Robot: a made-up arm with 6 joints.
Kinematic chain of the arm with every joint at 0, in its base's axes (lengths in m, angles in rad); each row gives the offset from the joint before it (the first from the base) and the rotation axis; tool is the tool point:
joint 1: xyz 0 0 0.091 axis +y
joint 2: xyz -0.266 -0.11 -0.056 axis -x
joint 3: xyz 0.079 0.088 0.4 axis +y
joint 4: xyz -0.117 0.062 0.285 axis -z
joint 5: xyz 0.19 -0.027 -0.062 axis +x
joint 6: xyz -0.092 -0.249 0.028 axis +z
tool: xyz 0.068 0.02 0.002
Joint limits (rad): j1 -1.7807..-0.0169 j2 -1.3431..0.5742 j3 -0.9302..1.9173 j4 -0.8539..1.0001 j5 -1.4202..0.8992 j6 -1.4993..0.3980
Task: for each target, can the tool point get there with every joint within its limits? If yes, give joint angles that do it. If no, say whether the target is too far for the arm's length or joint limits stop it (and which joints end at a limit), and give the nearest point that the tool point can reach.
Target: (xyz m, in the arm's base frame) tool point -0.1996 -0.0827 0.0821
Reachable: yes | joints -1.4106 -0.1564 1.5502 -0.6707 0.4971 0.0945
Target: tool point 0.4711 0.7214 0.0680
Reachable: no: joint limits stop it (at a limit: joint 1, joint 2, joint 4, joint 5) | nearest point 0.3045 0.3460 0.2867 | short by 0.465 m
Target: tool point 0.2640 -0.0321 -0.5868
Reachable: no: joint limits stop it (at a limit: joint 2, joint 3, joint 4, joint 6) | nearest point 0.1957 -0.3654 -0.4113 | short by 0.383 m
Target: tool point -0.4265 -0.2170 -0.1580
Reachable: yes | joints -1.3817 0.1454 -0.6466 0.4977 0.6036 -0.7217
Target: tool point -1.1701 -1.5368 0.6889
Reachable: no: too far | nearest point -0.5693 -0.8476 0.3819 | short by 0.964 m
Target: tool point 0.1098 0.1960 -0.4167
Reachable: no: joint limits stop it (at a limit: joint 1, joint 2, joint 3, joint 4, joint 5) | nearest point -0.0471 0.1114 -0.1604 | short by 0.312 m
